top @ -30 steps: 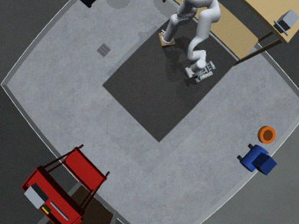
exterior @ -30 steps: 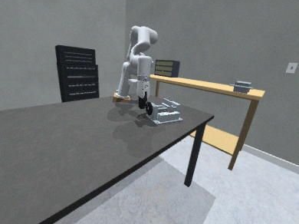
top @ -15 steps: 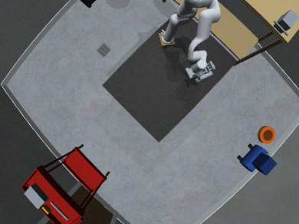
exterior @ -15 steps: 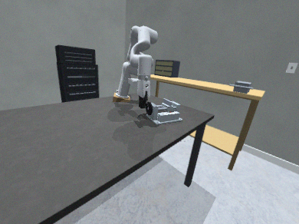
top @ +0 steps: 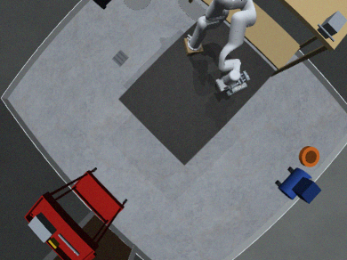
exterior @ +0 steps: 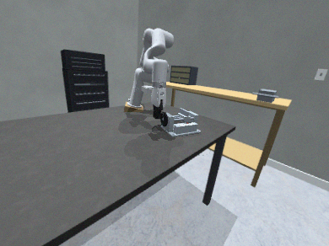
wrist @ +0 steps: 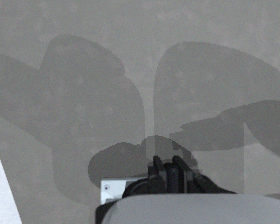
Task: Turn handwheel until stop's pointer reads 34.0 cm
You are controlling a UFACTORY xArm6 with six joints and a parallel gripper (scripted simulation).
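The upright knob lies 10 mm to the left of my hand. Round my hand: handwheel (10 mm ahead, 20 mm to the left, 10 mm below); then sliding stop (90 mm ahead, 150 mm to the left, 10 mm below).
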